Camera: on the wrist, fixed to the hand. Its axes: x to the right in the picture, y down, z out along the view.
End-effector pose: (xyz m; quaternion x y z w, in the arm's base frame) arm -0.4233 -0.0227 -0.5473 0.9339 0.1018 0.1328 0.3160
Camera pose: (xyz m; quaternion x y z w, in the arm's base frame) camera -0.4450 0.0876 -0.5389 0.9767 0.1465 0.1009 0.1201
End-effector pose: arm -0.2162 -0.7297 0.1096 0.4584 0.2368 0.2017 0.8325
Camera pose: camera -0.2408 -0.7146 0.0007 0.6149 0.2819 0.1301 0.7249
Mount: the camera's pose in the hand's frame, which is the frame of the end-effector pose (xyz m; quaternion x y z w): 0.0113 -0.0831 -0.0753 0.2057 -0.0014 -0.0215 0.9784
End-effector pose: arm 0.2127 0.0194 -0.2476 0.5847 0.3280 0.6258 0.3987
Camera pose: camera 0.1475 0.0724 -0.3228 0.6479 0.4616 0.5354 0.2837
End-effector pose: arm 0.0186 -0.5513 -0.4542 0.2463 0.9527 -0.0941 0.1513
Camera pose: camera -0.0504 -0.5988 -0.3788 0.2515 0.9178 -0.2916 0.0967
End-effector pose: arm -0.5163 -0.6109 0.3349 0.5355 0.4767 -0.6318 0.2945
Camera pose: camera -0.5627 -0.5093 0.3500 0.5734 0.3476 -0.7233 0.1651
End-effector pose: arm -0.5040 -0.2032 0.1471 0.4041 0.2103 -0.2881 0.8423
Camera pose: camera -0.5592 -0.1885 0.0499 0.5637 0.1540 -0.3438 0.7351
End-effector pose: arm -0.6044 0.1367 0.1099 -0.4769 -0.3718 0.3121 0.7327
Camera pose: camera -0.5264 0.0816 0.1698 -0.3075 -0.3109 0.3668 0.8212
